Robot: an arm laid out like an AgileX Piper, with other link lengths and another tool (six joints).
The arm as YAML. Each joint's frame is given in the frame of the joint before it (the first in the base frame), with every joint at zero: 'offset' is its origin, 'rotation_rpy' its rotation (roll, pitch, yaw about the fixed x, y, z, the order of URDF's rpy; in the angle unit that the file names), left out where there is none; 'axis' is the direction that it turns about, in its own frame. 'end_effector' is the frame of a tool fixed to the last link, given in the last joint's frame.
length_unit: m
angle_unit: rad
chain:
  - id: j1
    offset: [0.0, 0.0, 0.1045]
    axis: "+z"
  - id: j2
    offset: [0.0, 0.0, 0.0]
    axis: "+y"
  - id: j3
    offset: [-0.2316, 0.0, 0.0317]
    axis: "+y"
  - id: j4
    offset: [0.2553, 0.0, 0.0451]
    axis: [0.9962, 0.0, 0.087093]
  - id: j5
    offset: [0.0, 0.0, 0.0]
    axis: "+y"
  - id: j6
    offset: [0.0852, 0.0, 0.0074]
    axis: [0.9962, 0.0, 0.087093]
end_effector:
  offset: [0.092, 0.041, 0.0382]
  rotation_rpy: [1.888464, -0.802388, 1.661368]
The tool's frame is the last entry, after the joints.
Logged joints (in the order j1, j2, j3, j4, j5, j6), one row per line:
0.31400 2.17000 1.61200 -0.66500 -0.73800 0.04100
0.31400 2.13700 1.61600 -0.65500 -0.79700 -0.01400
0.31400 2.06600 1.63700 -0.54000 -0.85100 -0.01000
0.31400 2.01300 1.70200 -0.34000 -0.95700 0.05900
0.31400 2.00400 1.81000 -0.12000 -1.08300 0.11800
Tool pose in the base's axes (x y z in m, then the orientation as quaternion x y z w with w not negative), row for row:
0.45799 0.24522 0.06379 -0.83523 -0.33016 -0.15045 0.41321
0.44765 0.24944 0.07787 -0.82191 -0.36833 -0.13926 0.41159
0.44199 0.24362 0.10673 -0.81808 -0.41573 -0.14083 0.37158
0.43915 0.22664 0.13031 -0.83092 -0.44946 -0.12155 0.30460
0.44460 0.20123 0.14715 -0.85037 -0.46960 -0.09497 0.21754
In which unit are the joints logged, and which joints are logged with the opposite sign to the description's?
The joints are logged in radians. Opposite sign: j3, j4, j5.
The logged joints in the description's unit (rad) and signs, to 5 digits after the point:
0.31400 2.17000 -1.61200 0.66500 0.73800 0.04100
0.31400 2.13700 -1.61600 0.65500 0.79700 -0.01400
0.31400 2.06600 -1.63700 0.54000 0.85100 -0.01000
0.31400 2.01300 -1.70200 0.34000 0.95700 0.05900
0.31400 2.00400 -1.81000 0.12000 1.08300 0.11800

